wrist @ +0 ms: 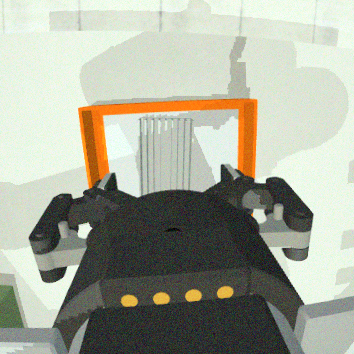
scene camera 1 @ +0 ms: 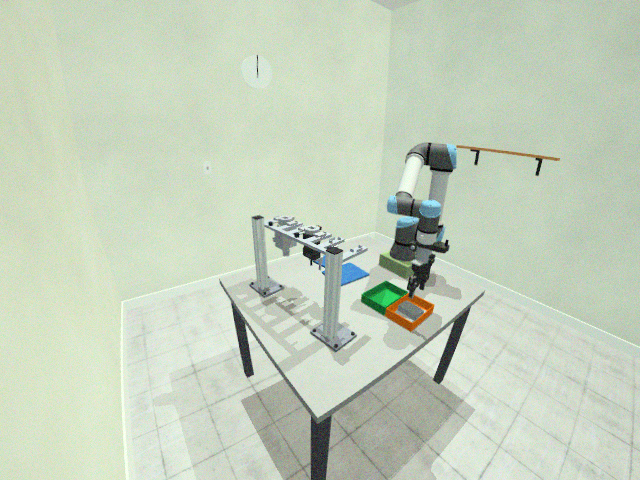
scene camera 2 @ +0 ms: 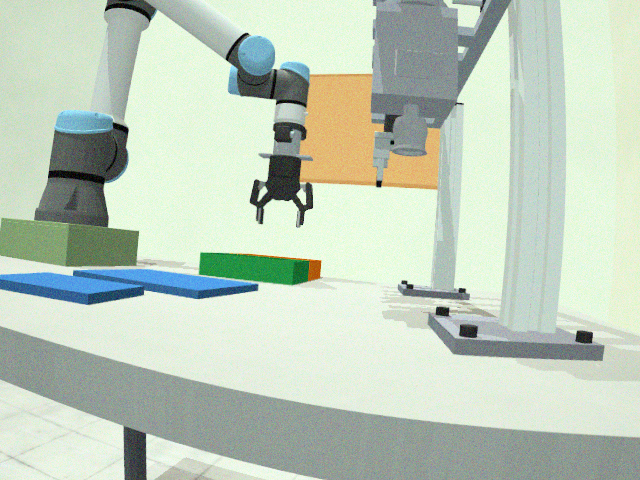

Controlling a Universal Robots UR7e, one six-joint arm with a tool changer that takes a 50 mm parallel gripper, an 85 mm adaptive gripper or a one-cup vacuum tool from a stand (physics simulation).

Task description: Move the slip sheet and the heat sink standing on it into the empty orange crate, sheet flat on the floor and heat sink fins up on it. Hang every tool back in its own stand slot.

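Places are measured from the arm's base along level axes (x right, y back, z down), in metres.
Pixels of known places: end effector, tool point: point(scene camera 2: 286, 150); arm's base, origin of the base link: point(scene camera 1: 402, 255) point(scene camera 2: 71, 224).
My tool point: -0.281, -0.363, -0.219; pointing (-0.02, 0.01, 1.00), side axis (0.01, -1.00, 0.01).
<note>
For each thing: its top centre in the pictures, then the offset to it from my tool point, as dx, dy, dz. "*": a spot on its surface instead.
- orange crate, middle of its top: point(wrist: 174, 224) point(scene camera 2: 267, 256) point(scene camera 1: 397, 299) +0.075, +0.001, +0.250
- grey heat sink, middle of its top: point(wrist: 165, 165) point(scene camera 1: 411, 307) +0.005, +0.005, +0.258
- pale slip sheet, surface spot: point(wrist: 217, 145) * -0.006, -0.060, +0.288
- grey vacuum tool, middle of its top: point(scene camera 1: 284, 216) +0.569, -0.261, -0.071
- gripper tool, middle of its top: point(scene camera 2: 400, 55) point(scene camera 1: 312, 226) +0.380, -0.251, -0.071
The orange crate point(scene camera 1: 412, 325) point(scene camera 2: 314, 270) point(wrist: 167, 107) stands beside the green crate. The grey heat sink point(scene camera 1: 410, 310) point(wrist: 165, 150) sits inside it, fins up. The pale slip sheet point(wrist: 217, 145) lies flat on the crate floor under the heat sink, partly in shadow. Its edges near the gripper are hidden in the wrist view. My gripper point(scene camera 1: 416, 290) point(scene camera 2: 279, 224) point(wrist: 168, 176), the black adaptive one, is open and empty above the orange crate. Its fingertips stand apart, higher than the crate walls. The heat sink is hidden behind the crates in scene camera 2.
The green crate point(scene camera 1: 384, 296) point(scene camera 2: 253, 267) adjoins the orange crate. The tool stand point(scene camera 1: 332, 299) point(scene camera 2: 535, 206) holds a grey vacuum tool point(scene camera 1: 284, 242) point(scene camera 2: 415, 67) and another gripper tool point(scene camera 1: 311, 252) point(scene camera 2: 381, 155). Two blue plates point(scene camera 2: 67, 287) point(scene camera 2: 170, 282) lie near the robot's green base block point(scene camera 1: 395, 263) point(scene camera 2: 103, 246).
</note>
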